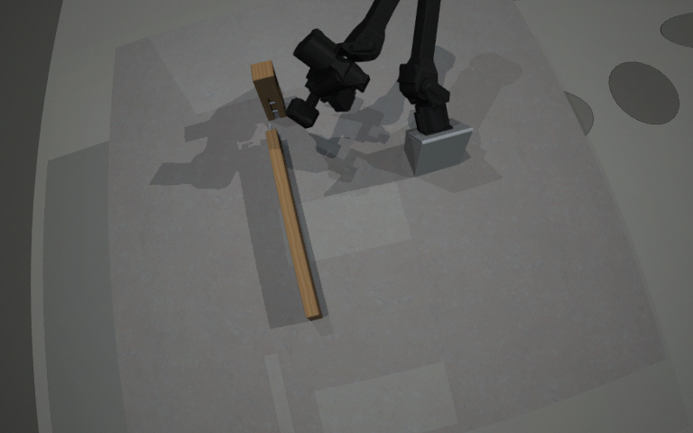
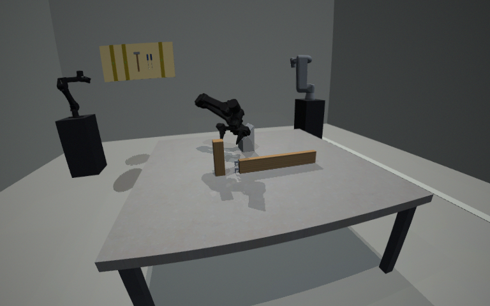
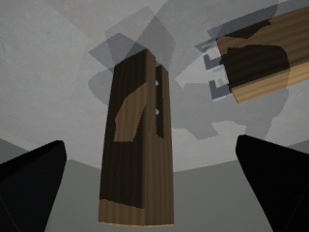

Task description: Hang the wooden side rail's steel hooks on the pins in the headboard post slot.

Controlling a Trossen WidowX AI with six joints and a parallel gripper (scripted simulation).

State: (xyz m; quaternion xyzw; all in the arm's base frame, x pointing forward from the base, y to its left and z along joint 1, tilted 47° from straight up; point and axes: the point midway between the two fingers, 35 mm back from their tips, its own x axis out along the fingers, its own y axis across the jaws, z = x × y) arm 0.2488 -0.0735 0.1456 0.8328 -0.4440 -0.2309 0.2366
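Now: gripper tip 7 cm short of the headboard post, 7 cm to the left of it and 6 cm above it.
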